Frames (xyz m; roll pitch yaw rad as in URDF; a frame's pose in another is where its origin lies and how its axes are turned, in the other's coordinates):
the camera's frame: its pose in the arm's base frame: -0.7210 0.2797 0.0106 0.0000 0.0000 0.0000
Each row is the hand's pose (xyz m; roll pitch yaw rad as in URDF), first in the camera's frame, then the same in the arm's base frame.
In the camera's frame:
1: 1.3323 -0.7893 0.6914 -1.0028 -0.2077 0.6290
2: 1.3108 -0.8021 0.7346 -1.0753 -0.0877 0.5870
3: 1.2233 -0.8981 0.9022 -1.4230 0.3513 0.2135
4: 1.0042 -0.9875 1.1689 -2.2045 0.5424 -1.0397
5: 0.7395 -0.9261 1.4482 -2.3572 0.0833 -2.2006
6: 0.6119 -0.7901 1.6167 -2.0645 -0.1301 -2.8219
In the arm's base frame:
1: 0.6113 -0.5096 0.7020 -1.0028 -0.2077 0.6290
2: 0.5898 -0.5224 0.7452 -1.0753 -0.0877 0.5870
3: 0.5023 -0.6184 0.9128 -1.4230 0.3513 0.2135
4: 0.2832 -0.7078 1.1795 -2.2045 0.5424 -1.0397
5: 0.0185 -0.6464 1.4588 -2.3572 0.0833 -2.2006
6: -0.1091 -0.5104 1.6273 -2.0645 -0.1301 -2.8219

